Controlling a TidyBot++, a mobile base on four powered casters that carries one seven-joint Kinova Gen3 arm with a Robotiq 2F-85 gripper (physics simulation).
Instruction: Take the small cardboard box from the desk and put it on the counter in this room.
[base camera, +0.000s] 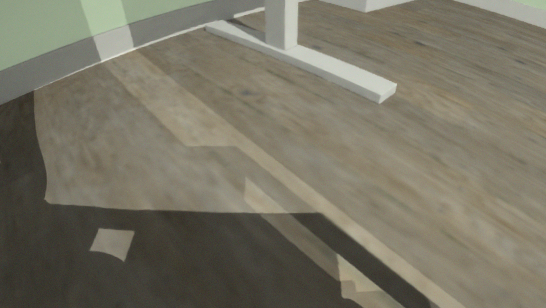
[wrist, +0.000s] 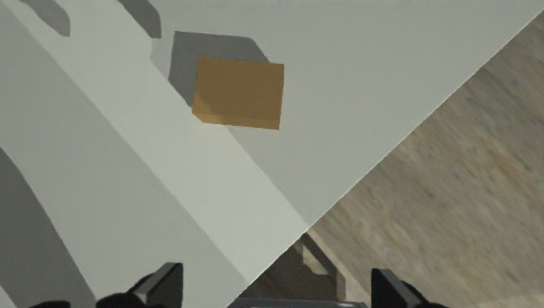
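The small cardboard box (wrist: 239, 92) is a plain brown block that lies on the light grey desk top (wrist: 375, 65), in the upper middle of the wrist view, with its shadow behind it. The desk's front edge runs diagonally from lower middle to upper right. My gripper (wrist: 276, 286) is open, with its two dark fingers wide apart at the bottom of the wrist view. The box is apart from the fingers, beyond them. In the base camera view a white desk leg and foot (base camera: 340, 70) show. The counter does not show in either view.
Wooden floor (base camera: 425, 165) (wrist: 450, 200) lies below and beside the desk. A green wall (base camera: 40, 30) with a grey baseboard (base camera: 165, 36) runs along the upper left of the base camera view. Bands of light and shadow cross the desk top and floor.
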